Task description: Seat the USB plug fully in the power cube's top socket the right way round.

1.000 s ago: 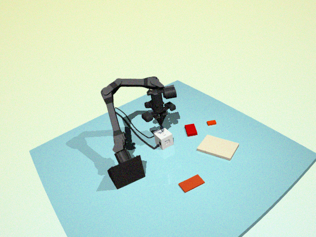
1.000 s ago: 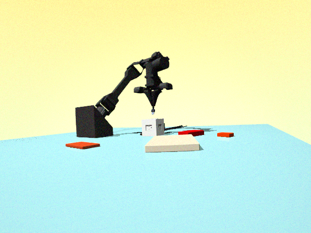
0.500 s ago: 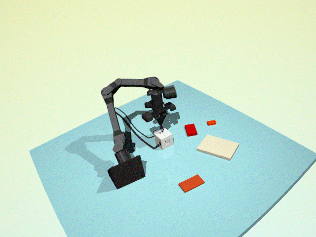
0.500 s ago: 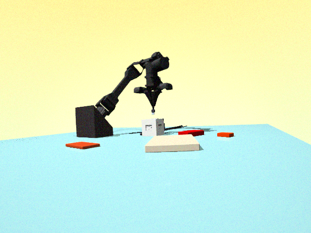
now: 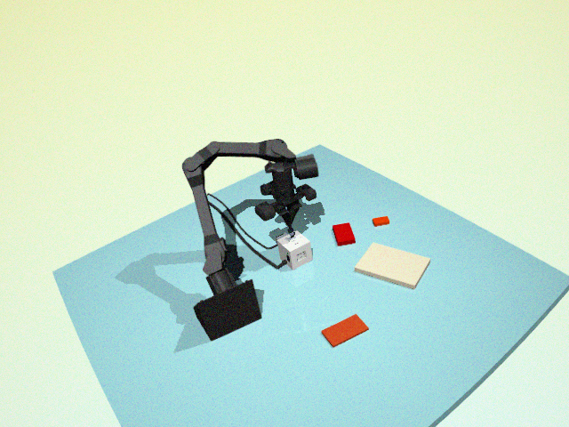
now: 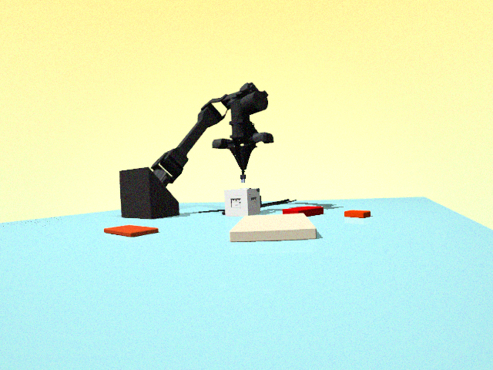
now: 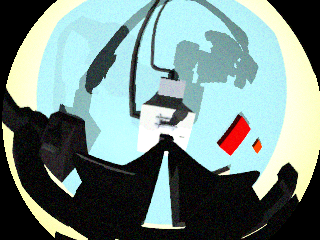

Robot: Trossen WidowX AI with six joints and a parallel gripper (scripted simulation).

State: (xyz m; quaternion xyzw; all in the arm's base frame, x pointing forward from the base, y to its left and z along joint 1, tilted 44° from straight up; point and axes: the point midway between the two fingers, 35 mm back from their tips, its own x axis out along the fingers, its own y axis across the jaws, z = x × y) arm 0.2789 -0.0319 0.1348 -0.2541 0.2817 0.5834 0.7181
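Right now my gripper tip is 6 cm above the USB socket. The rest, counted from my gripper tip: USB plug (2 cm below); then cream slab (18 cm ahead, 27 cm to the right, 12 cm below); then red block (18 cm ahead, 4 cm to the right, 12 cm below).
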